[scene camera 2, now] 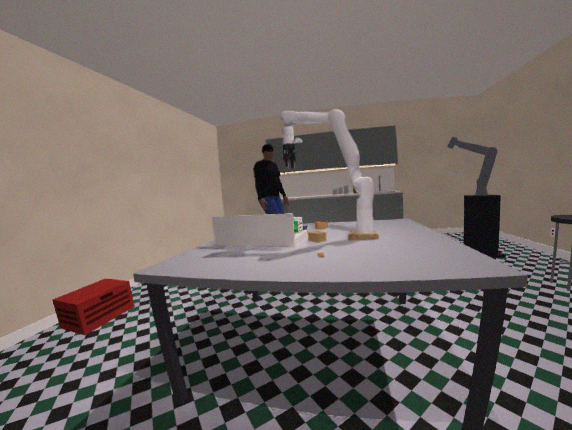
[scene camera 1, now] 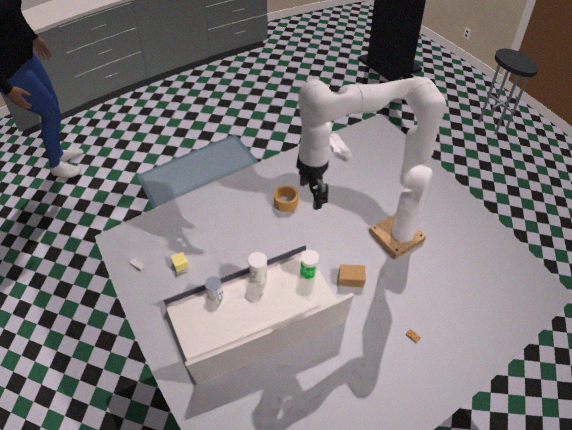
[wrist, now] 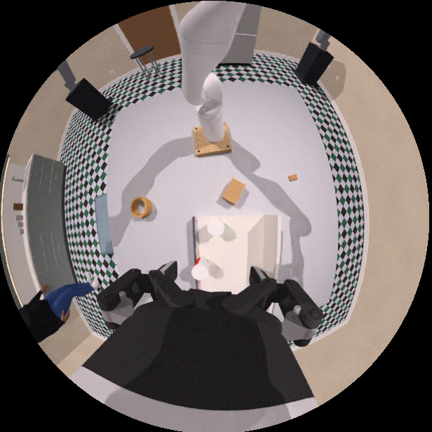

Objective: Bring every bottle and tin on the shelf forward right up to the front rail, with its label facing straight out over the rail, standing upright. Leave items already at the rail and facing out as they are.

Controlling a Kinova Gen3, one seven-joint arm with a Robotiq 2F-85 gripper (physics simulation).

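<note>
The white shelf has a dark front rail. A grey-lidded tin stands upright near the rail's left part in scene camera 1; in the wrist view it does not show. A tall white bottle stands upright close to the rail, with some red on its rail side. A white-capped bottle with a green label stands upright, set back from the rail; green shows toward the back wall. My gripper is open, empty, high above the table.
An orange-brown block lies beside the shelf's right end. An orange ring-shaped bowl stands beyond the rail. A yellow cube and small white piece lie left. The shelf's back wall stands upright.
</note>
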